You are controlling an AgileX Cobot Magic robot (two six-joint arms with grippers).
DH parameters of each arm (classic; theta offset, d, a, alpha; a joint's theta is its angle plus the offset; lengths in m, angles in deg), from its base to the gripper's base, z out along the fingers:
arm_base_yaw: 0 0.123 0 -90
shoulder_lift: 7.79 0 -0.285 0
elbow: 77.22 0 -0.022 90
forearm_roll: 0 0.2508 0 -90
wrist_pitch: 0 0 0.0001 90
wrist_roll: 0 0.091 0 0
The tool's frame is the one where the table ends.
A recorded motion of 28 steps. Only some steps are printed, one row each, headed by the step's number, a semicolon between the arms.
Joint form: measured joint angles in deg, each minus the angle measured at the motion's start. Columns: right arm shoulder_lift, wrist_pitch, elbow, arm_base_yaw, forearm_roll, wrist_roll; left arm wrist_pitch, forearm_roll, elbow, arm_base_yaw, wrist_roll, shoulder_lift.
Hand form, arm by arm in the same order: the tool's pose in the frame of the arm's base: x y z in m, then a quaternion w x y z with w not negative. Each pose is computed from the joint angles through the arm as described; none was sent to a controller.
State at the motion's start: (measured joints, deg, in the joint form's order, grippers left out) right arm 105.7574 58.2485 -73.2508 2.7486 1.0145 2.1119; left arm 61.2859 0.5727 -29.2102 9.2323 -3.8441 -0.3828
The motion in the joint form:
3: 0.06 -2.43 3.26 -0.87 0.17 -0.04; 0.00 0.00 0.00 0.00 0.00 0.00
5: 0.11 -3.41 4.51 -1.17 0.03 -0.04; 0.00 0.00 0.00 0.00 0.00 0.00
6: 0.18 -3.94 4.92 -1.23 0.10 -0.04; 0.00 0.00 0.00 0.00 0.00 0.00
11: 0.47 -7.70 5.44 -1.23 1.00 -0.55; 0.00 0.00 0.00 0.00 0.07 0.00
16: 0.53 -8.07 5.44 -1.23 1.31 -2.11; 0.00 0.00 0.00 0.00 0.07 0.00
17: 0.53 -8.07 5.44 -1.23 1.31 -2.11; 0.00 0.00 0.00 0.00 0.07 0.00
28: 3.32 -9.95 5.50 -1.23 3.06 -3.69; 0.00 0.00 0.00 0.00 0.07 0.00
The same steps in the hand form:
3: 0.3457 0.0129 0.1836 0.02887 0.00724 0.99951 0.00972; -0.0074 -0.0004 0.2792 0.52389 -0.09718 0.84571 0.02965
5: 0.3430 0.0108 0.1784 0.02614 0.00935 0.99958 0.00842; -0.0074 -0.0004 0.2792 0.52389 -0.09718 0.84571 0.02965
6: 0.3424 0.0105 0.1764 0.02656 0.01029 0.99955 0.00888; -0.0074 -0.0004 0.2792 0.52389 -0.09718 0.84571 0.02965
11: 0.3467 0.0117 0.1731 0.05215 0.01082 0.99846 0.01555; -0.0074 -0.0004 0.2792 0.52387 -0.09667 0.84577 0.02997
16: 0.3474 0.0120 0.1728 0.05502 -0.00110 0.99834 0.01700; -0.0074 -0.0004 0.2792 0.52387 -0.09667 0.84577 0.02997
17: 0.3474 0.0120 0.1728 0.05502 -0.00110 0.99834 0.01700; -0.0074 -0.0004 0.2792 0.52387 -0.09667 0.84577 0.02997
28: 0.3521 0.0142 0.1559 0.04679 -0.00460 0.99851 0.02760; -0.0074 -0.0004 0.2792 0.52387 -0.09667 0.84577 0.02997

